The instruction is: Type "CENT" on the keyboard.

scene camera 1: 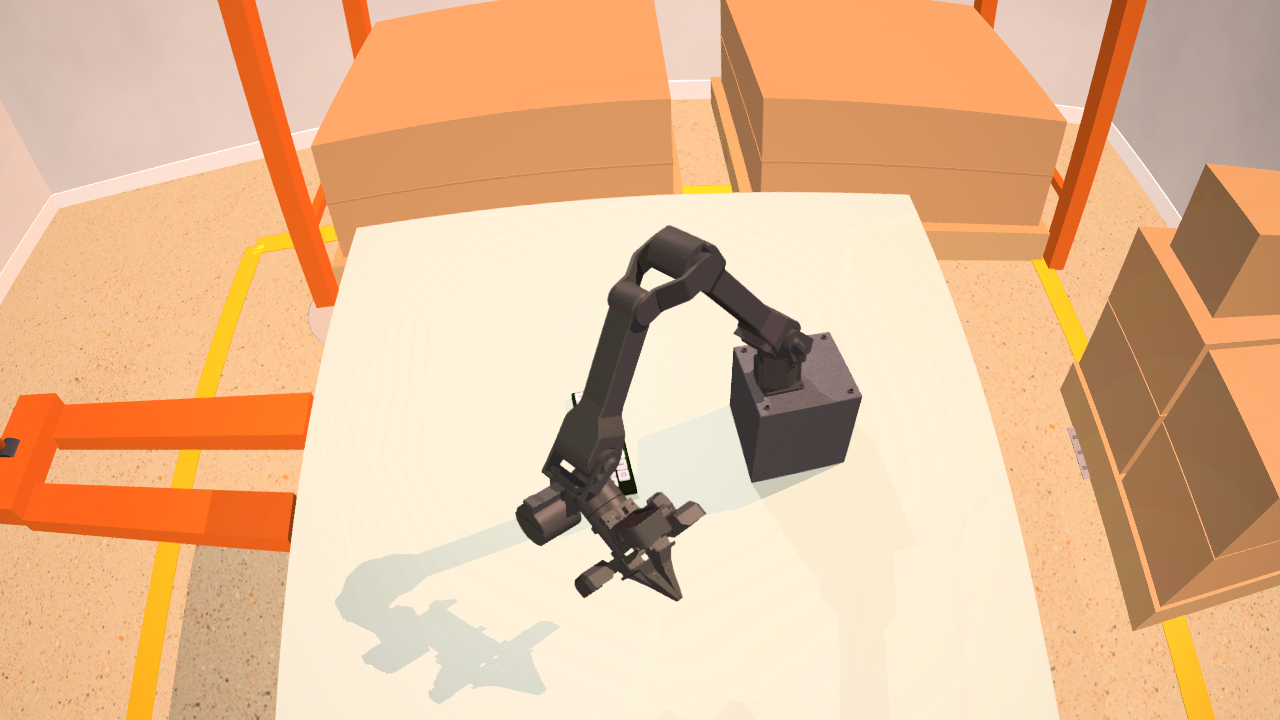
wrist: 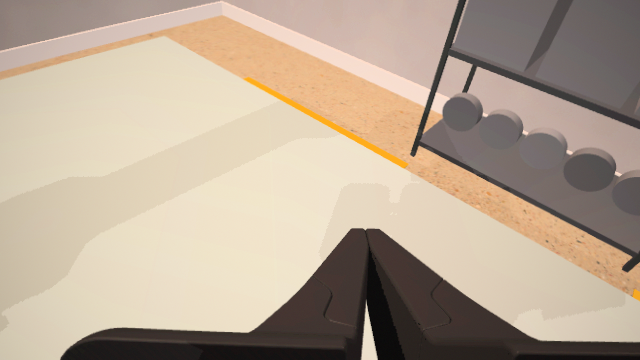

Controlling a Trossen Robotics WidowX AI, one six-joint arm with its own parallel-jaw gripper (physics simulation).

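Pixels of known places: gripper, between the fingertips: [scene camera 1: 680, 599] [wrist: 364, 242]; arm's base, origin of its link: [scene camera 1: 778, 379].
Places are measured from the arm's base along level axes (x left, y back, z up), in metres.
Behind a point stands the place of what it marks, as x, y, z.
The keyboard [scene camera 1: 628, 480] {0.024, -0.242, -0.155} lies on the pale table, mostly hidden under the arm in the scene view; a dark green-black edge and a few light keys show, and its letters cannot be read. It does not show in the wrist view. My gripper [scene camera 1: 679, 598] {0.338, -0.229, 0.030} [wrist: 364, 242] {0.338, -0.229, 0.030} is shut and empty, its two fingertips meeting. It is in the air above the table, on the near side of the keyboard and a little to the right of its visible end in the scene view.
The arm's dark base block [scene camera 1: 796, 438] {0.071, 0.014, -0.062} stands on the table [scene camera 1: 465, 322] {-0.393, -0.477, -0.168} at the right. Large boxes [scene camera 1: 501, 80] [scene camera 1: 895, 71] stand behind the table, and stacked boxes [scene camera 1: 1199, 429] at the right. Orange forks [scene camera 1: 170, 420] are at the left. A shelf rack [wrist: 434, 100] stands beyond the table edge.
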